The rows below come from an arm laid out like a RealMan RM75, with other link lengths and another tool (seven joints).
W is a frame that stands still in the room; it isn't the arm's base.
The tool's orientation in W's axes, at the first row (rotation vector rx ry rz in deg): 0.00 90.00 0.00
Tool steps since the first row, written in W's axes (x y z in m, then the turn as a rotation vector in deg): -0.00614 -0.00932 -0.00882 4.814 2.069 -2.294; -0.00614 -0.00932 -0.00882 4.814 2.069 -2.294; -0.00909 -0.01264 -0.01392 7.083 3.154 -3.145; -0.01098 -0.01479 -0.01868 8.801 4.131 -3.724; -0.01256 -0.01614 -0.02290 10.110 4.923 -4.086; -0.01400 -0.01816 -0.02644 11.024 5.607 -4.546
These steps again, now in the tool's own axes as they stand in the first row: 0.00882 -0.00932 -0.00614 2.294 2.069 4.814; 0.00882 -0.00932 -0.00614 2.294 2.069 4.814; 0.01392 -0.01264 -0.00909 3.145 3.154 7.083; 0.01868 -0.01479 -0.01098 3.724 4.131 8.801; 0.02290 -0.01614 -0.01256 4.086 4.923 10.110; 0.02644 -0.01816 -0.01400 4.546 5.607 11.024
